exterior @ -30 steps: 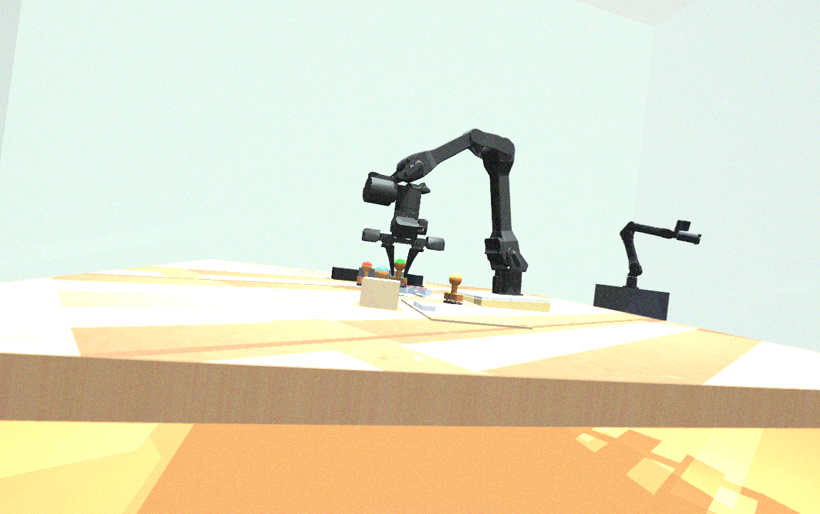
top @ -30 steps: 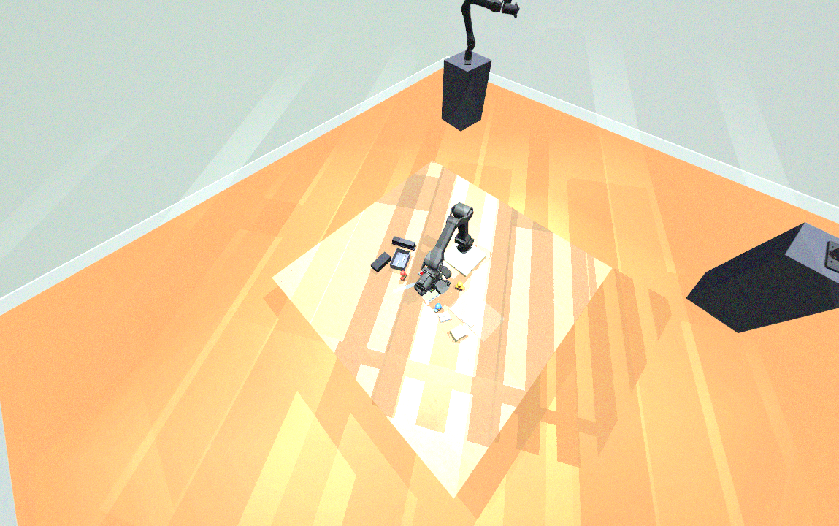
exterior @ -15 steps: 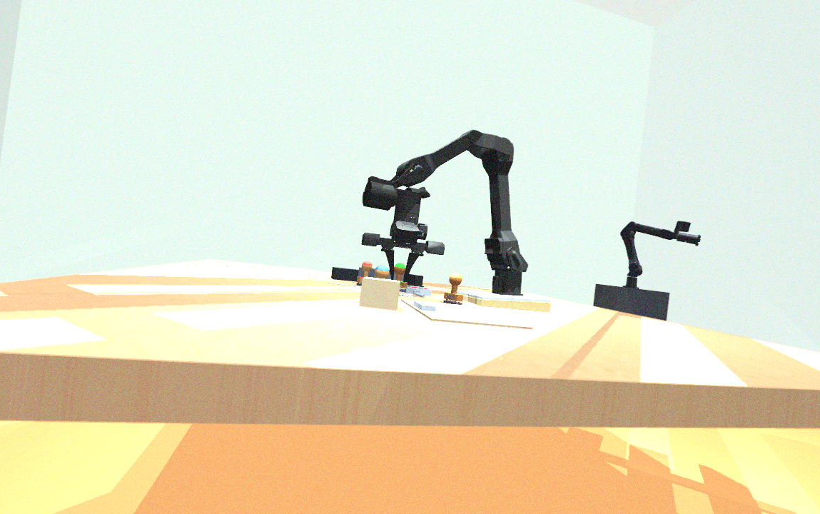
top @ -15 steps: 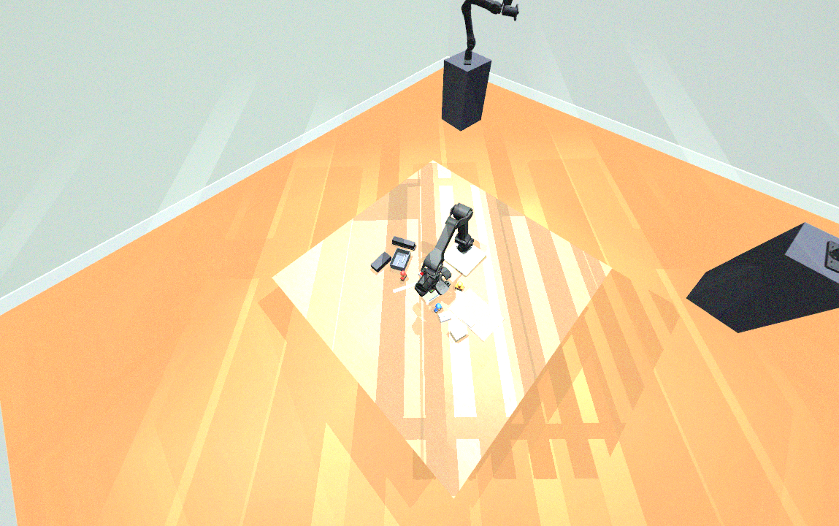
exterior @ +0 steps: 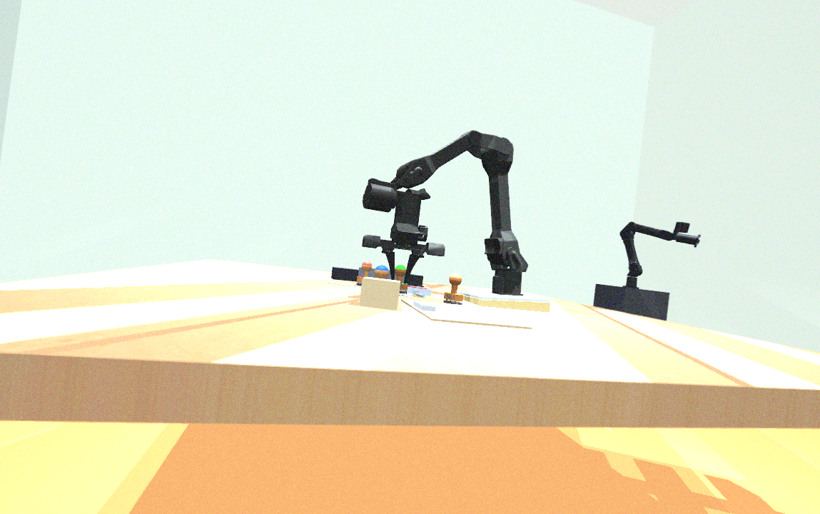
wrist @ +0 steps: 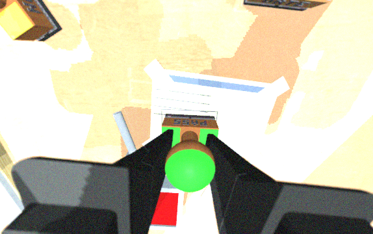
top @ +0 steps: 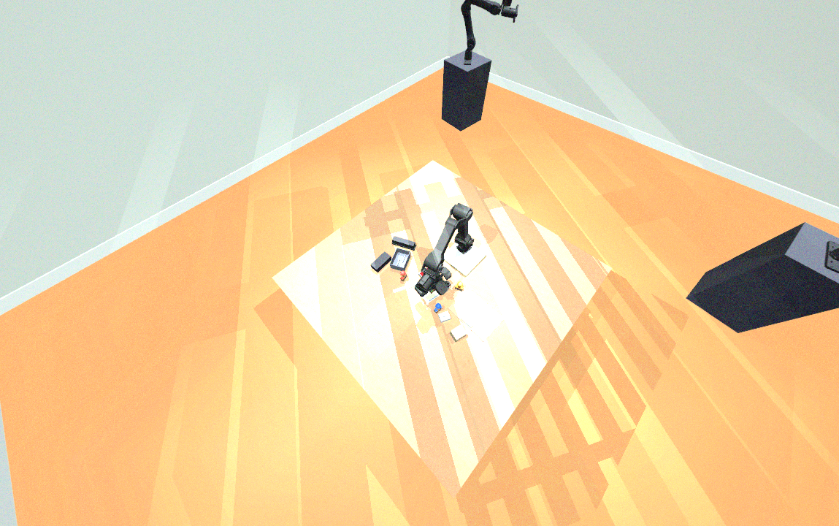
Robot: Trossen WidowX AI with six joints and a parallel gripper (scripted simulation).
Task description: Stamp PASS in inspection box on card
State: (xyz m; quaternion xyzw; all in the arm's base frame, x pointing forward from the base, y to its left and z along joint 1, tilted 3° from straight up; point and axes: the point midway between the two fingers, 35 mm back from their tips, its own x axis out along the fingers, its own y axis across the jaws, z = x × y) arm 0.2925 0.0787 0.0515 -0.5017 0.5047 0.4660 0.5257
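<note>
The white card lies 2 cm ahead of my gripper tip and 3 cm below it. From my gripper tip the other things lie so: yellow-knobbed stamp (11 cm behind, 8 cm to the left, 1 cm below); blue-knobbed stamp (5 cm ahead, 9 cm to the left, 1 cm below); red ink pad (5 cm behind, 9 cm to the right, 2 cm below).
</note>
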